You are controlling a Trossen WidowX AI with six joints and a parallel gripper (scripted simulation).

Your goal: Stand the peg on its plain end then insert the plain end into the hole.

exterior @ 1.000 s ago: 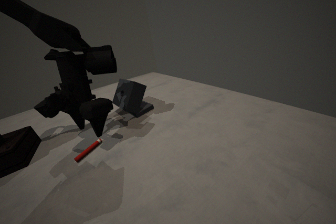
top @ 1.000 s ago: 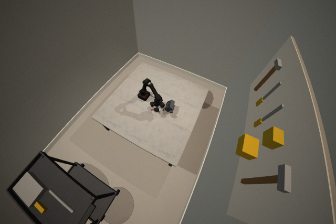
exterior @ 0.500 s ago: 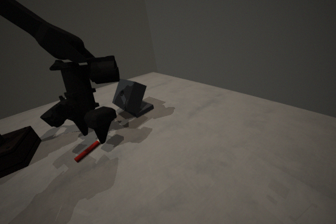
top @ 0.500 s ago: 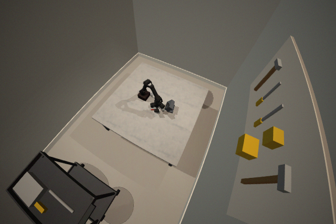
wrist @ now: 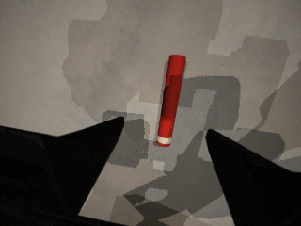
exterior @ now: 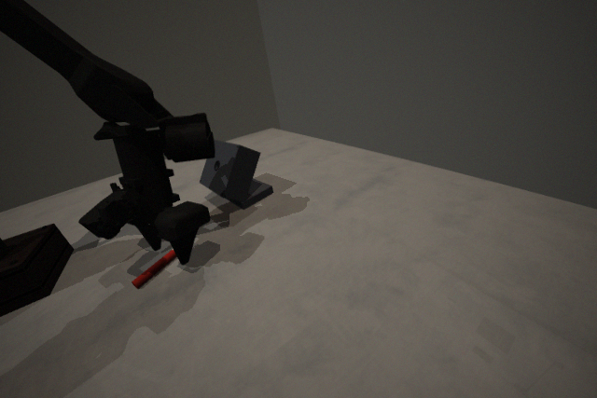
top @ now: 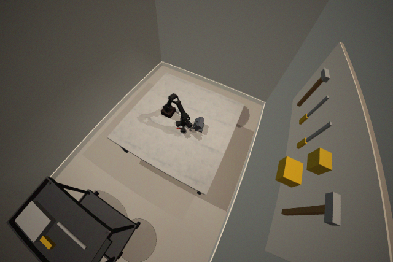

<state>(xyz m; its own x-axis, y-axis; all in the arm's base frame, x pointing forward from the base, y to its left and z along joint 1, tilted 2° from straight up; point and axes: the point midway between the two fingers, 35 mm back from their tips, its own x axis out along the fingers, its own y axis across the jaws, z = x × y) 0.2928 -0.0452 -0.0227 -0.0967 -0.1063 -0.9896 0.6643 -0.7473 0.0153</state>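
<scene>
Now: the red peg right at my gripper tip. From my gripper tip the other things lie so: grey sloped panel (13 cm ahead, 15 cm to the left, 7 cm above).
</scene>
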